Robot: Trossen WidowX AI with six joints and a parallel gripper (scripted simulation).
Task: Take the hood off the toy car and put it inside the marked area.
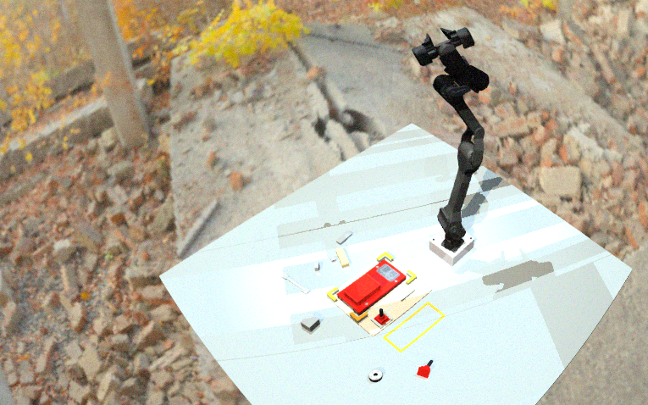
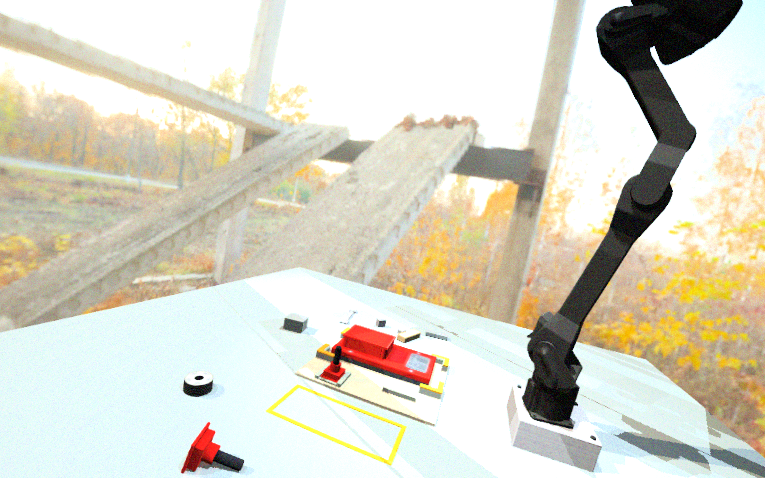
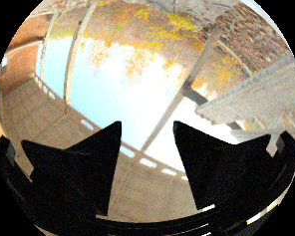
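Right now the red hood is 70 cm below my gripper tip and 44 cm ahead of it. The rest, counted from my gripper tip: wrench 74 cm below, 54 cm ahead, 21 cm to the right; wooden block 73 cm below, 36 cm ahead, 16 cm to the right; black ring 73 cm below, 65 cm ahead, 25 cm to the left.
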